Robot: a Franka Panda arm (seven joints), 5 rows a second.
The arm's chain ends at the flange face. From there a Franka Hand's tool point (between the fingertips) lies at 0.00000 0.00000 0.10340 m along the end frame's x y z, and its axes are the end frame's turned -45 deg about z.
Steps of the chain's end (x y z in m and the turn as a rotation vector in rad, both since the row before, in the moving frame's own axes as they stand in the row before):
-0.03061 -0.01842 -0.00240 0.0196 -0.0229 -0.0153
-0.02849 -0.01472 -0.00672 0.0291 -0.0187 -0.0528
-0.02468 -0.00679 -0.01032 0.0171 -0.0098 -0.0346
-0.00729 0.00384 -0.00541 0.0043 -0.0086 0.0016
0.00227 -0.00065 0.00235 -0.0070 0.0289 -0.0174
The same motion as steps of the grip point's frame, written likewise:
-0.00888 -0.03777 -0.00245 0.0301 -0.0023 -0.0153
-0.00907 -0.03407 -0.00678 0.0338 0.0074 -0.0528
-0.01215 -0.02423 -0.01034 0.0190 0.0052 -0.0346
-0.00818 -0.00338 -0.00541 0.0091 -0.0030 0.0016
0.00369 0.00376 0.00230 -0.0254 0.0155 -0.0174

